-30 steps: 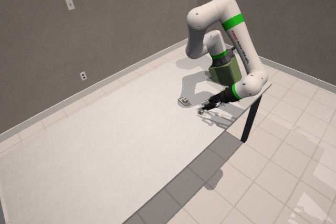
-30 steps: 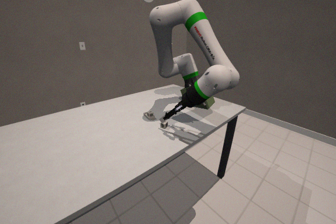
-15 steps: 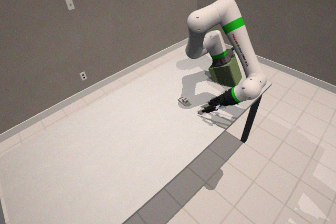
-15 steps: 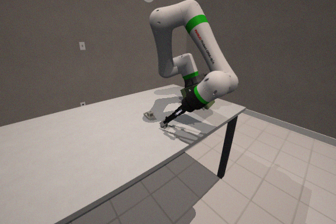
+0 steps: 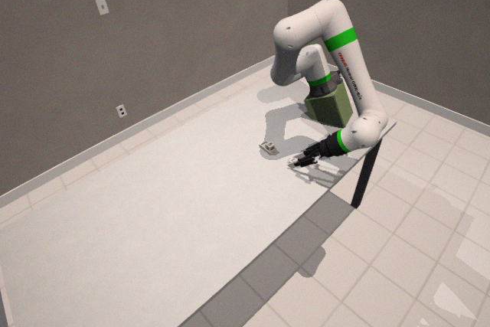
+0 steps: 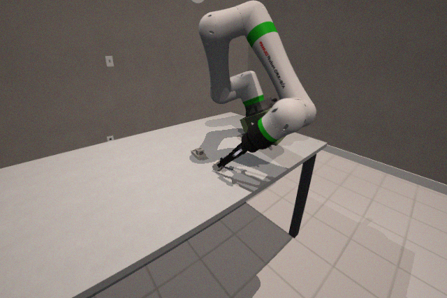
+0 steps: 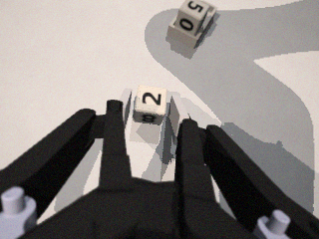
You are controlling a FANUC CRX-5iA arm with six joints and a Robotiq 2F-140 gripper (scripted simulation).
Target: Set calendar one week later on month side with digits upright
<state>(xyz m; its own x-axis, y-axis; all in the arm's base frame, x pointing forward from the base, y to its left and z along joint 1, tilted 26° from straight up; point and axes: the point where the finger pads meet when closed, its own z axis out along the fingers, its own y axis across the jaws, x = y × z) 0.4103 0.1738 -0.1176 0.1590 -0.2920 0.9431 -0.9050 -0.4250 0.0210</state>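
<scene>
My hand is 1 cm short of the white calendar cube, 2 cm to the left of it and 2 cm above it.
</scene>
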